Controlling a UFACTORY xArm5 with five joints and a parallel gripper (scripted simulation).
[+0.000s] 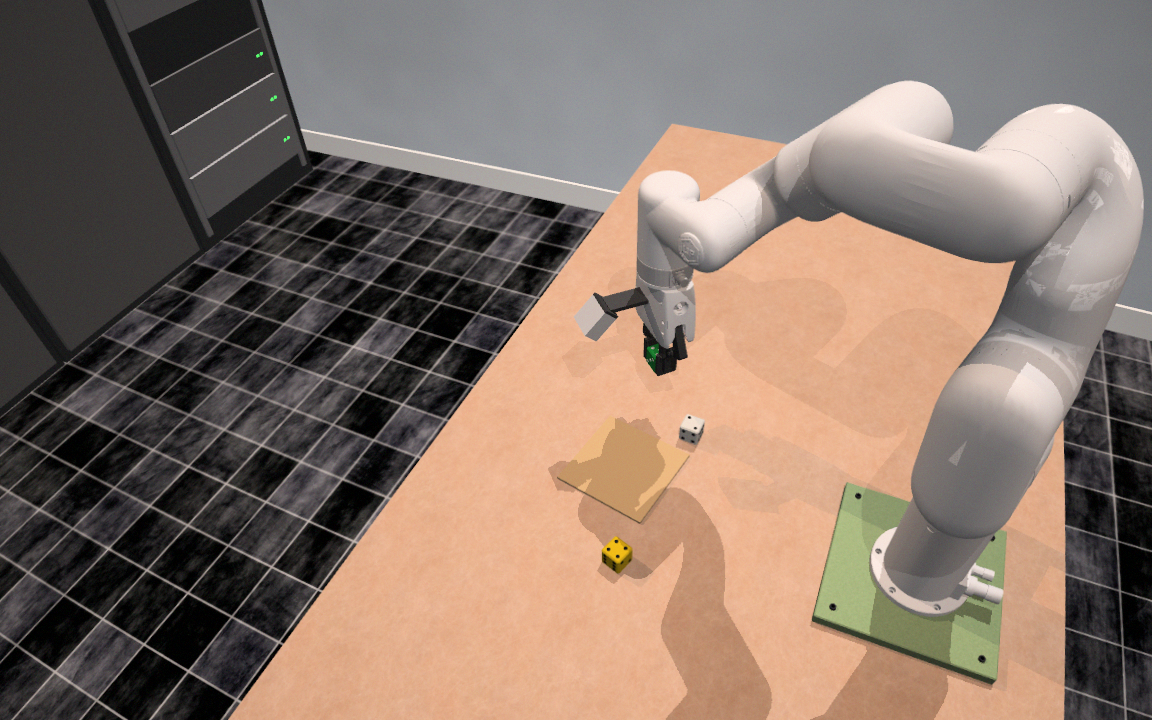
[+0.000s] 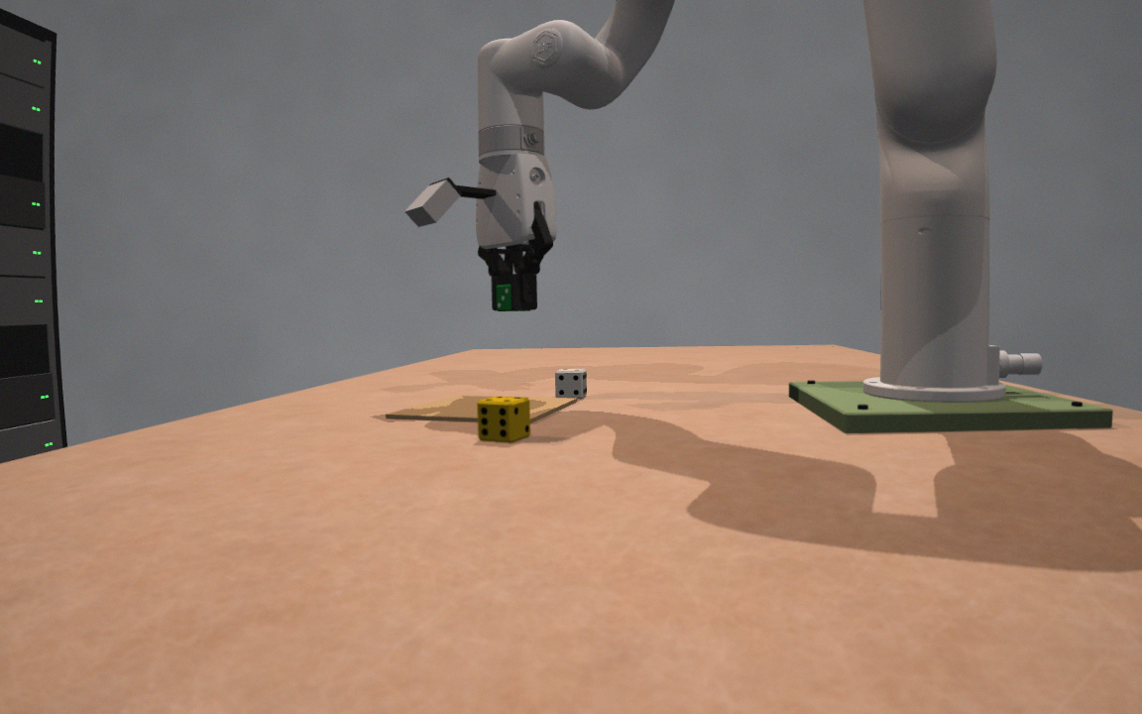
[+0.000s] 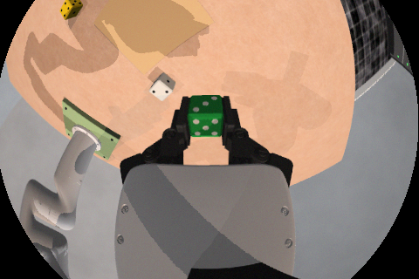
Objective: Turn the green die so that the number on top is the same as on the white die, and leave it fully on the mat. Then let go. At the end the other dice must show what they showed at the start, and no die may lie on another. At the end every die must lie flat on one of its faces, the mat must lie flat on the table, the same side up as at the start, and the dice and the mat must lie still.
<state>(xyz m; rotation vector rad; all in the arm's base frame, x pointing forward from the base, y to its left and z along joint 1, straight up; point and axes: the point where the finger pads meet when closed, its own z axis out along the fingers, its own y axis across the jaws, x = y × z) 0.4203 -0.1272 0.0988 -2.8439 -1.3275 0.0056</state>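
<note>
Now: hand 130 mm to the right of the tan mat and 110 mm above it. Round my hand: green die (10 mm below); then white die (70 mm behind, 30 mm to the left, 100 mm below); then yellow die (60 mm behind, 270 mm to the left, 100 mm below).
</note>
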